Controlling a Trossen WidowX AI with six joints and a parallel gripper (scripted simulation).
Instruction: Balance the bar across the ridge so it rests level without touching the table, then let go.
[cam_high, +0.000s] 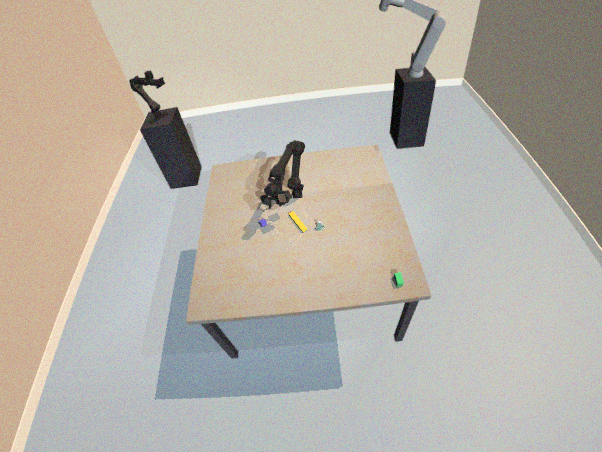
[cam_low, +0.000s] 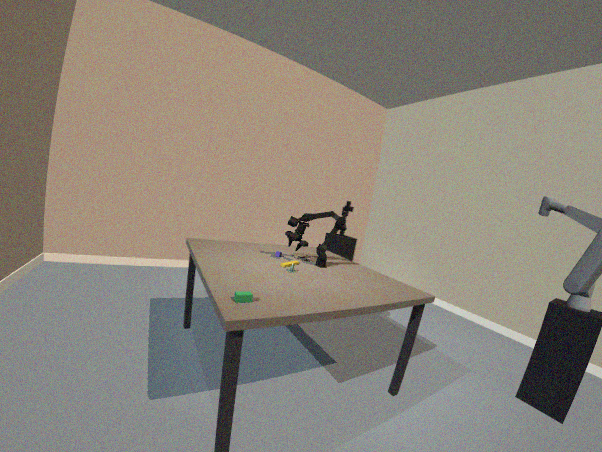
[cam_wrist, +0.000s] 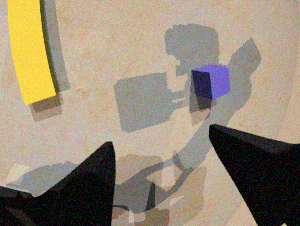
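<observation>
My gripper tip is now 70 mm short of the yellow bar, 130 mm to the right of it and 70 mm above it. From my gripper tip the other things lie so: green block (570 mm ahead, 640 mm to the left, 70 mm below); purple cube (60 mm ahead, 90 mm to the right, 70 mm below).
</observation>
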